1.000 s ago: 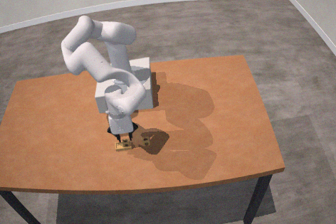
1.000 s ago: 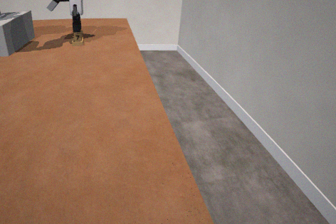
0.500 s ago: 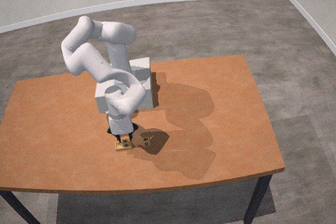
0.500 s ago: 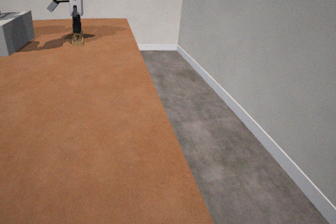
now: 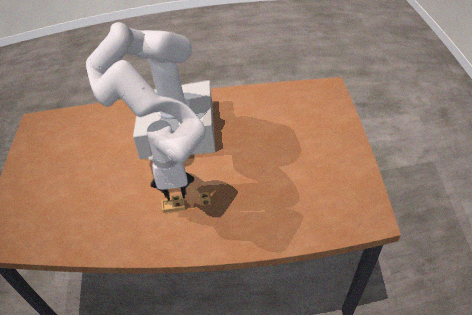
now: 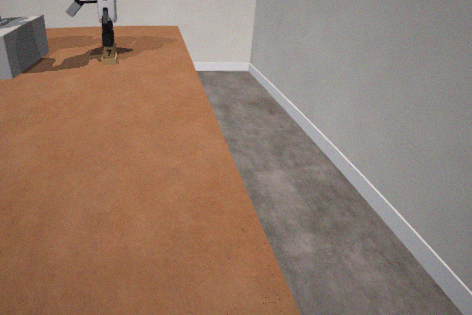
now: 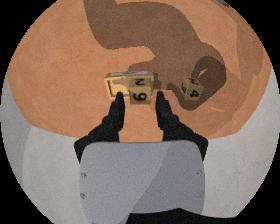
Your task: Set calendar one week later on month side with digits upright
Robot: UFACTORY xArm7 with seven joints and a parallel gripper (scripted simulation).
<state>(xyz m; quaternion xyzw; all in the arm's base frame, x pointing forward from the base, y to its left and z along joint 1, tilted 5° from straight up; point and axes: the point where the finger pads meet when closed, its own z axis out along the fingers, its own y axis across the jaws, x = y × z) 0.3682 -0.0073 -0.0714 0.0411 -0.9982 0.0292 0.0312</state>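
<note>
Right now the wooden tray is 20 mm to the right of my hand and 60 mm below it.
</note>
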